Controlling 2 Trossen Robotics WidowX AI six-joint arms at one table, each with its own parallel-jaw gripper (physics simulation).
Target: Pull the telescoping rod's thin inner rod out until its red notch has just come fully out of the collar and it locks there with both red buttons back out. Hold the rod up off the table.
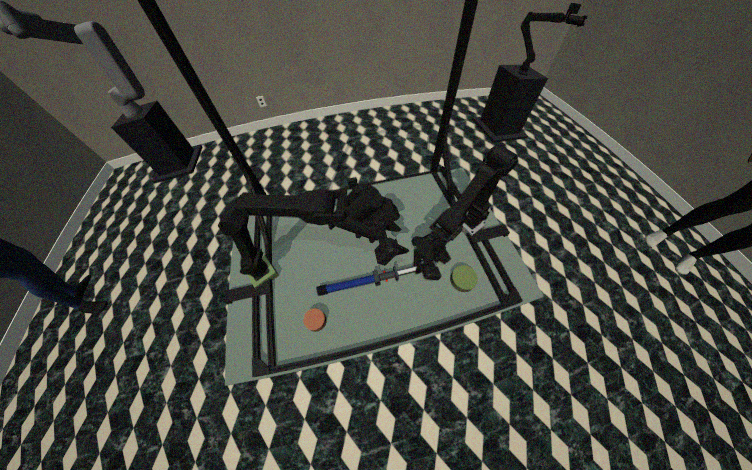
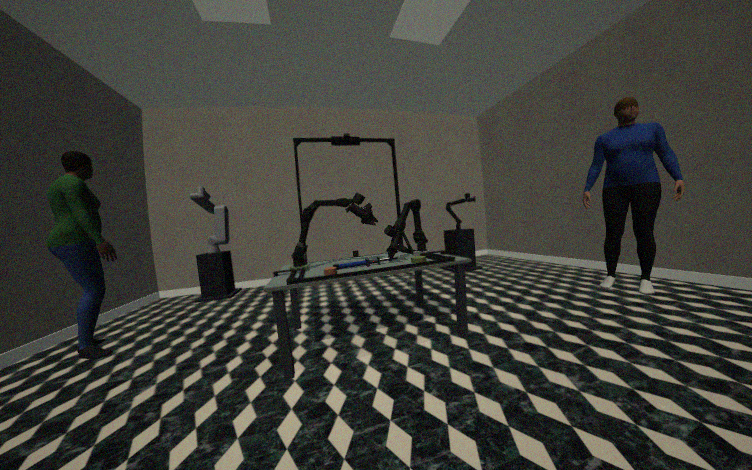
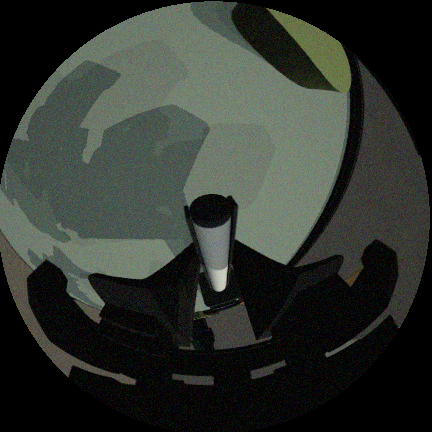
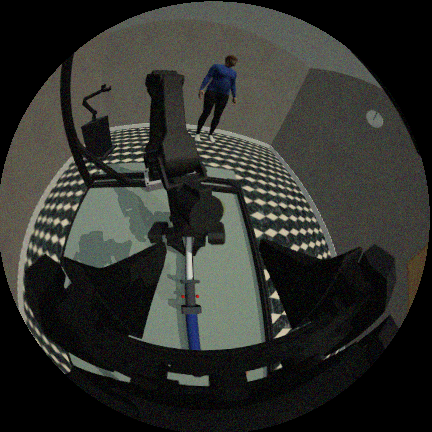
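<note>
The telescoping rod lies low across the table point(image 1: 337, 252); I cannot tell if it touches it. It has a blue outer tube point(image 1: 351, 283) point(image 4: 193, 332) point(image 2: 352, 263), a grey collar point(image 1: 384, 276) point(image 4: 190, 296) and a white thin inner rod point(image 1: 407, 269) point(image 4: 189, 268) point(image 3: 213, 245). Both red buttons point(image 4: 182, 296) show on the collar. My left gripper point(image 1: 425, 269) point(image 3: 213, 244) is shut on the inner rod's end. My right gripper point(image 1: 390, 250) point(image 4: 212, 246) point(image 2: 368, 217) is open and empty, hovering above the collar.
A green disc point(image 1: 464, 277) point(image 3: 318, 52) lies right of the left gripper and an orange disc point(image 1: 314, 319) at the front left. Black frame posts point(image 1: 449, 107) rise behind the table. A person point(image 2: 600, 186) point(image 4: 217, 96) stands far off.
</note>
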